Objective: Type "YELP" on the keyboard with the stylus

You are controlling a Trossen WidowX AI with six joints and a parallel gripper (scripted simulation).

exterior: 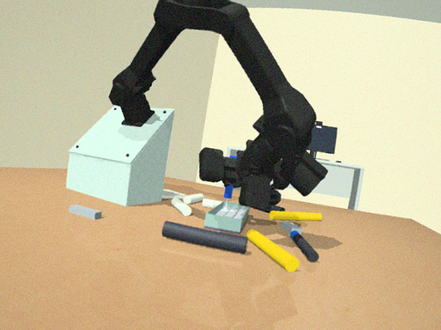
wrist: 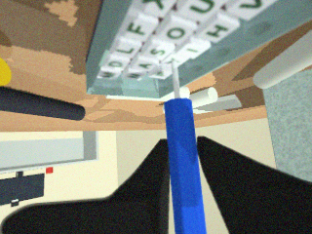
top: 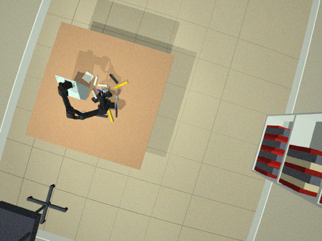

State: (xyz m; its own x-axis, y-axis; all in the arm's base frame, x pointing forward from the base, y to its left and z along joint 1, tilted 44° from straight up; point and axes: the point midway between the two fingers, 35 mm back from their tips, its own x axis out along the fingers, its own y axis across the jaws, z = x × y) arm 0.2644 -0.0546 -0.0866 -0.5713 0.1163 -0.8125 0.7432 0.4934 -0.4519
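The blue-banded marker is 180 mm ahead of my gripper tip, 110 mm to the right of it and 60 mm below it. From my gripper tip the other things lie so: grey block: 280 mm to the right, 140 mm behind, 60 mm below; yellow rod: 140 mm to the left, 140 mm ahead, 60 mm below; blue stylus: 10 mm below.
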